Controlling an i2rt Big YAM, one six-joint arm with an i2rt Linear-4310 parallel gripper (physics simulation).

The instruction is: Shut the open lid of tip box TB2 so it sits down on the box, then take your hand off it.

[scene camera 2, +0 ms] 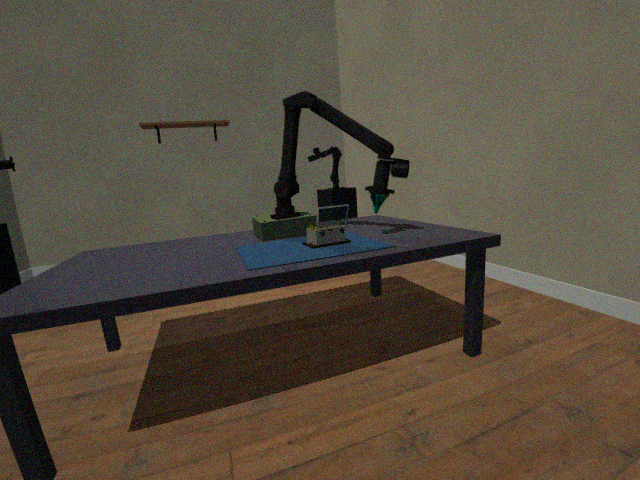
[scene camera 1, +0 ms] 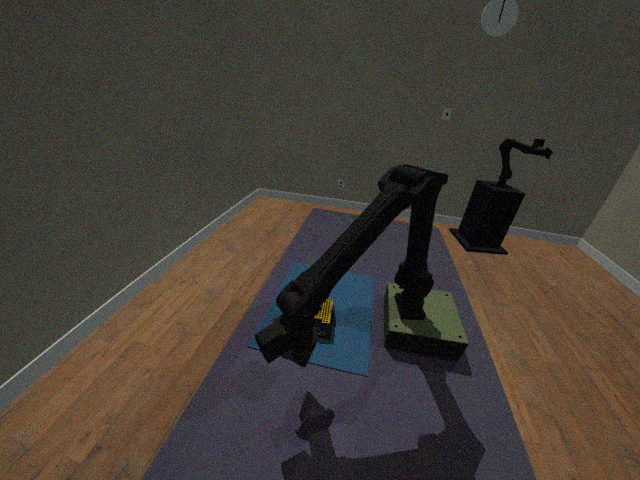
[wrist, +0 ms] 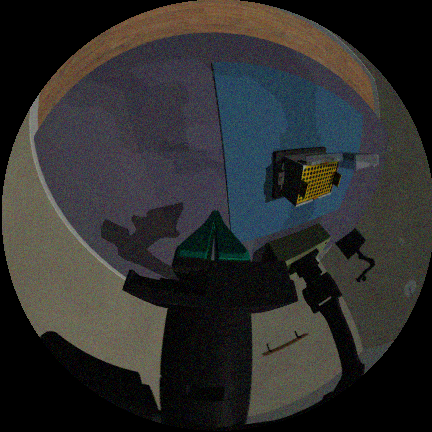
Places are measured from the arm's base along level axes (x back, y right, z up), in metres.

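Pixels of known places: gripper, between the fingertips: [scene camera 2: 375,213] [scene camera 1: 301,354] [wrist: 215,214]; arm's base, origin of its link: [scene camera 2: 285,217] [scene camera 1: 408,307] [wrist: 302,260].
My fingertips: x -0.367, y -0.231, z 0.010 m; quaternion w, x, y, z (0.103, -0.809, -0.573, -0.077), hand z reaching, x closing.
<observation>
For each thing: its top centre in the pictures, then the offset to it from my fingertips. Level surfaces: height alone.
- Tip box TB2, centre of its top: [wrist: 322,182] [scene camera 1: 319,307] [scene camera 2: 325,226] dy +0.211, dx +0.042, dz -0.026 m
- blue mat, height of its surface: dz -0.092 m
- yellow tip rack, centre of its top: [wrist: 325,185] [scene camera 1: 320,306] [scene camera 2: 325,223] dy +0.211, dx +0.042, dz -0.018 m
- purple table, height of its surface: dz -0.095 m
Tip box TB2 [scene camera 2: 326,236] [wrist: 291,182] stands on the blue mat [scene camera 1: 346,356] [scene camera 2: 268,257] [wrist: 250,115], with a yellow tip rack [scene camera 1: 324,311] [wrist: 319,181] in its top. Its clear lid [scene camera 2: 332,207] [wrist: 365,160] stands open, upright along one long side. My gripper [scene camera 2: 376,210] [wrist: 215,214] has its green fingers shut with nothing between them. It hangs above the table, off to the side of the box and apart from box and lid. In scene camera 1 the arm covers part of the box, and the fingers are hidden.
The arm's base stands on a green block [scene camera 1: 439,315] [scene camera 2: 284,227] [wrist: 300,245] beside the mat. The purple table [scene camera 1: 248,413] [scene camera 2: 155,268] [wrist: 165,100] extends around them. A second arm on a dark pedestal [scene camera 1: 491,214] [scene camera 2: 336,198] stands beyond the table.
</observation>
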